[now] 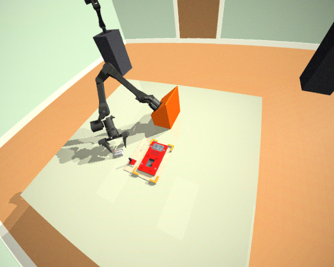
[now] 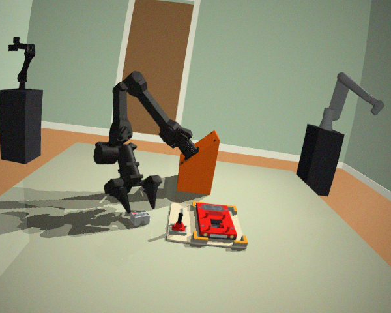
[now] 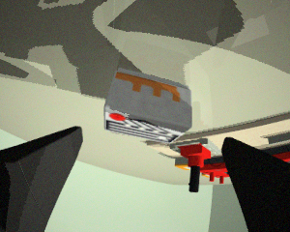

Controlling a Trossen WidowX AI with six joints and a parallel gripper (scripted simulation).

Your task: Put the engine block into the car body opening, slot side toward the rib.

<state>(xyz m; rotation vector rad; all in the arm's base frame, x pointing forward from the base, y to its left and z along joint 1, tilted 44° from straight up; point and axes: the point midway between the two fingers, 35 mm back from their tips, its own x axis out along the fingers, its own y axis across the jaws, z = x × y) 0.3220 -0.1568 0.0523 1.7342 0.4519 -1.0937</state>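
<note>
My gripper tip is 1 cm short of the engine block and 2 cm above it.
</note>
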